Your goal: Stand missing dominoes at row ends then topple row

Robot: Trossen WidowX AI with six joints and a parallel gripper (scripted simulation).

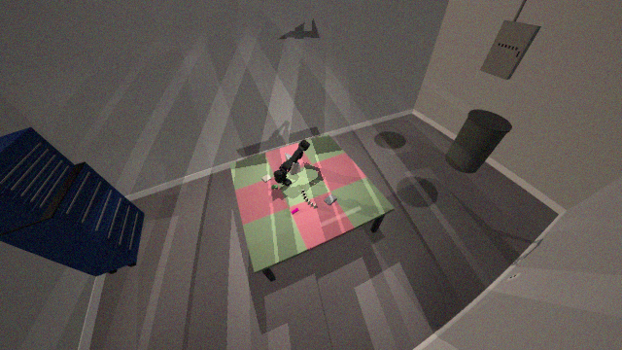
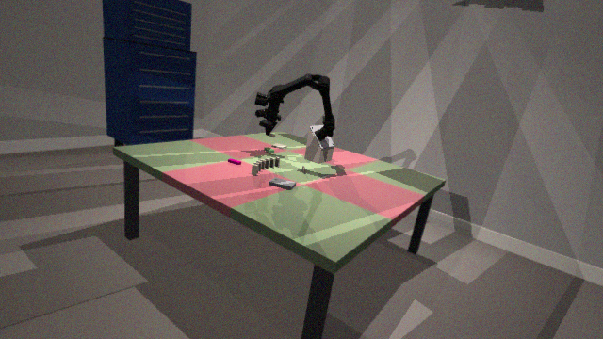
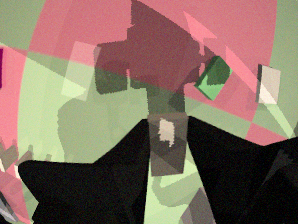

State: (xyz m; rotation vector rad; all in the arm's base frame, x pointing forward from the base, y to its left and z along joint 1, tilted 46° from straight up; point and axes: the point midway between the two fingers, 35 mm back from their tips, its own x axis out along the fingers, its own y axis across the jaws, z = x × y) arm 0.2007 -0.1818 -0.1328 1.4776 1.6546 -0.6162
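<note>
My gripper tip is 110 mm past the green piece, 50 mm to the left of it and 120 mm above it. Also, from my gripper tip: flat grey slab 330 mm ahead, 320 mm to the left, 120 mm below; pale flat piece 270 mm behind, 70 mm to the right, 120 mm below; magenta block 250 mm ahead, 10 mm to the right, 120 mm below.
</note>
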